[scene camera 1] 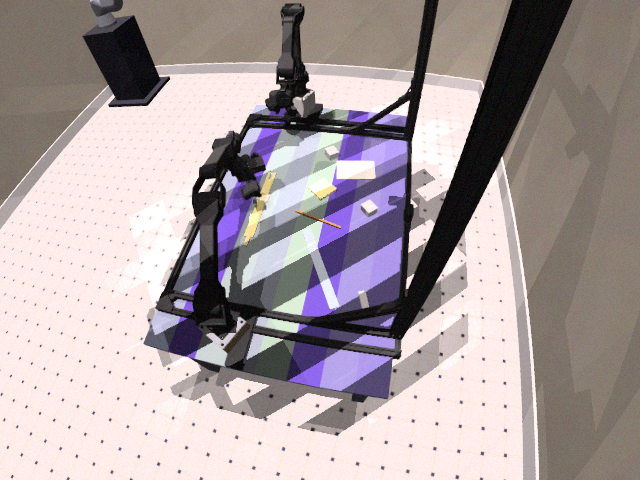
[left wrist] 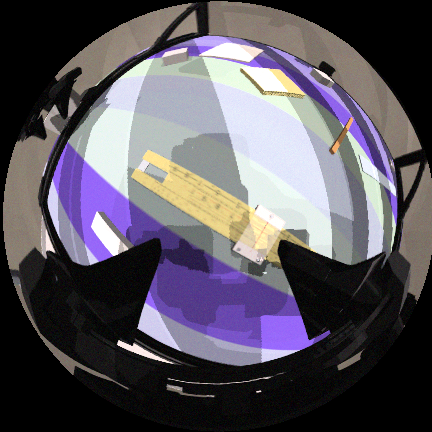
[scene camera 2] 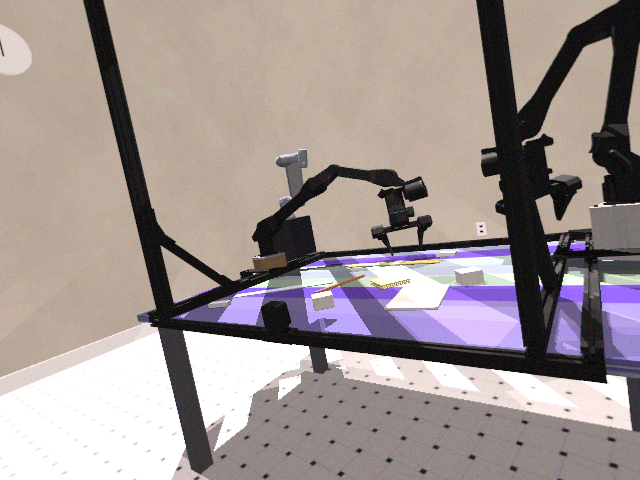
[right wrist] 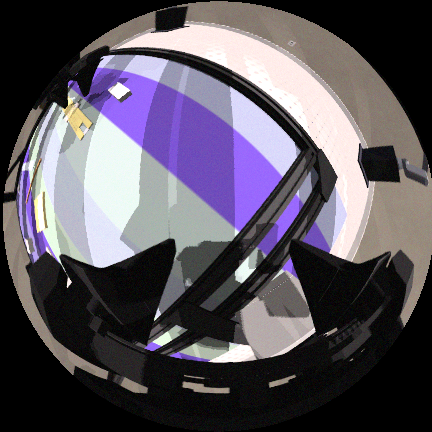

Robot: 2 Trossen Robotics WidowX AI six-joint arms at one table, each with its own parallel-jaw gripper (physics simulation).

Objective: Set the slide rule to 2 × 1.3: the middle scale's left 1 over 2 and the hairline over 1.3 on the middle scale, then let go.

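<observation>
The yellow slide rule (scene camera 1: 252, 224) (scene camera 2: 429, 261) (left wrist: 200, 192) (right wrist: 77, 117) lies flat on the striped table. Its clear cursor (scene camera 1: 261, 202) (left wrist: 260, 233) with a red hairline sits right of the rule's middle in the left wrist view. At the rule's left end there, a short gap shows between the rails. The scale numbers are too small to read. My left gripper (scene camera 2: 405, 249) (left wrist: 220, 246) is open and empty above the rule, its right finger near the cursor in its wrist view. My right gripper (right wrist: 234, 245) is open and empty, away from the rule, over the frame bars.
A white block (left wrist: 107, 232) (right wrist: 120, 91) lies near the rule. An orange pencil (scene camera 1: 317, 219), yellow pad (scene camera 1: 323, 189), white sheet (scene camera 1: 355, 169), pale strip (scene camera 1: 321, 268) and small blocks (scene camera 1: 331, 152) (scene camera 1: 369, 207) lie farther over. Black frame bars (scene camera 1: 408, 186) edge the table.
</observation>
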